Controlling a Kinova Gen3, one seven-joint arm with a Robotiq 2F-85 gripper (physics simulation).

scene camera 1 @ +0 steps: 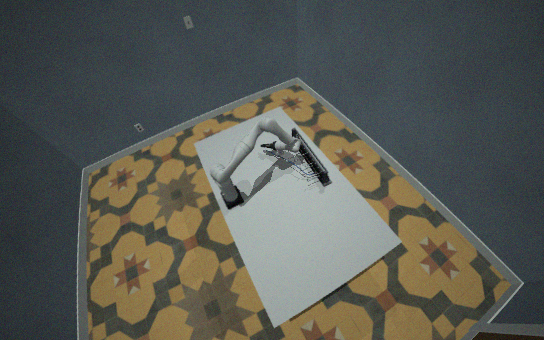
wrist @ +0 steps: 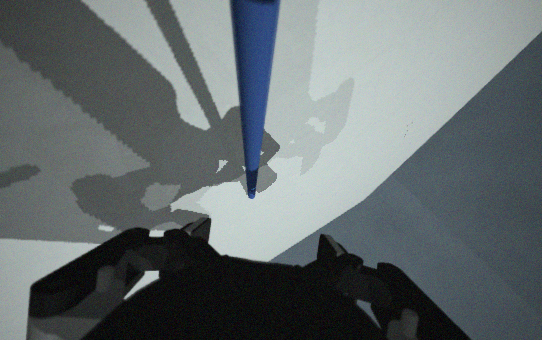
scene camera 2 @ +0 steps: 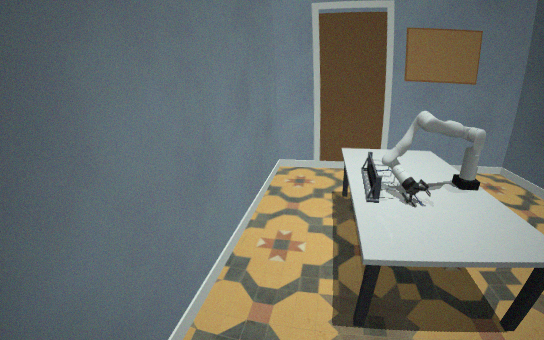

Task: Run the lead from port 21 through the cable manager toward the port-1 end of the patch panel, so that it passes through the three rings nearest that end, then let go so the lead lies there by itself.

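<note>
The black patch panel (scene camera 1: 311,158) (scene camera 2: 374,181) stands along one long edge of the table, with thin rings and leads on its robot side, too small to tell apart. A blue lead (scene camera 1: 311,174) (wrist: 256,90) runs from the panel side towards the gripper. In the wrist view its free end tapers to a point beyond the fingertips, over the table, and is not between them. My gripper (scene camera 1: 263,148) (scene camera 2: 421,196) (wrist: 264,238) is open and empty, low over the table. Port numbers and which rings the lead passes through cannot be told.
The white table (scene camera 1: 320,250) (scene camera 2: 450,225) (wrist: 390,65) carries the arm's black base (scene camera 1: 233,199) (scene camera 2: 466,182) on the side opposite the panel. The forearm reaches over the table close beside the panel and partly hides it in scene camera 1.
</note>
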